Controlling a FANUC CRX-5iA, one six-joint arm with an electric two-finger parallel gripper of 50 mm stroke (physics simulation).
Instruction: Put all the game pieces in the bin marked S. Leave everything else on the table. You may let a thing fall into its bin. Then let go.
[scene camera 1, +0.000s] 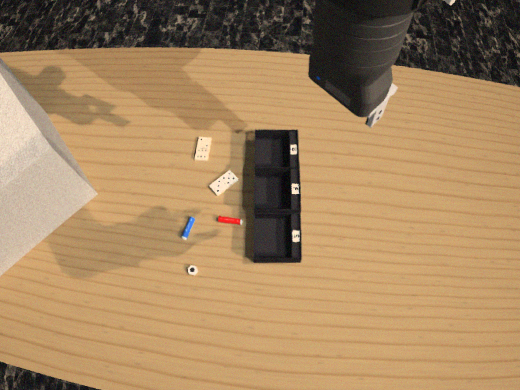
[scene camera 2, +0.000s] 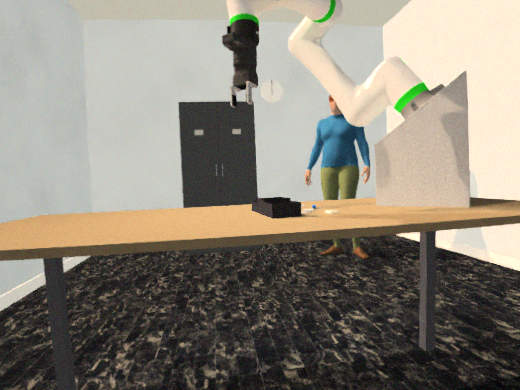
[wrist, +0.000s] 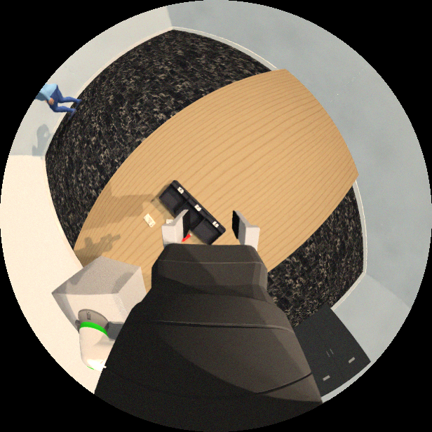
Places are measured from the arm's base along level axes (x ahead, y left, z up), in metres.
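Pixels of known places: gripper, fingertip midpoint: (scene camera 1: 354, 104) (scene camera 2: 241, 105); arm's base, link origin: (scene camera 2: 425, 114).
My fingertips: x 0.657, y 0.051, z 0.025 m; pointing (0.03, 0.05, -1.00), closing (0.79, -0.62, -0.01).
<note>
Ahead of a thing's pixels: the offset from my fingertips to its top centre.
Two white dominoes lie flat on the table left of the black three-part bin @(dy +0.007, dx -0.087, dz -0.293 m) (scene camera 1: 277, 260) (scene camera 2: 286, 210). The upper domino @(dy +0.089, dx -0.247, dz -0.333 m) (scene camera 1: 203, 148) (wrist: 149, 220) lies farther from the bin. The lower domino @(dy +0.021, dx -0.192, dz -0.333 m) (scene camera 1: 223, 183) is slanted and nearer the middle compartment; in the wrist view a finger partly hides it. Each compartment has a white label; the letters are too blurred to read surely, so I cannot tell which is S. The compartments look empty in scene camera 1. My gripper (scene camera 2: 241, 96) (wrist: 210, 218) is open and empty, high above the table.
A red cylinder @(dy -0.052, dx -0.166, dz -0.329 m) (scene camera 1: 230, 220) (wrist: 186, 237) and a blue cylinder @(dy -0.079, dx -0.242, dz -0.329 m) (scene camera 1: 188, 228) (scene camera 2: 314, 206) lie left of the bin's lowest compartment. A white hex nut @(dy -0.156, dx -0.219, dz -0.331 m) (scene camera 1: 192, 270) lies below them. The grey robot pedestal (scene camera 1: 40, 170) (scene camera 2: 422, 155) stands at the table's side.
</note>
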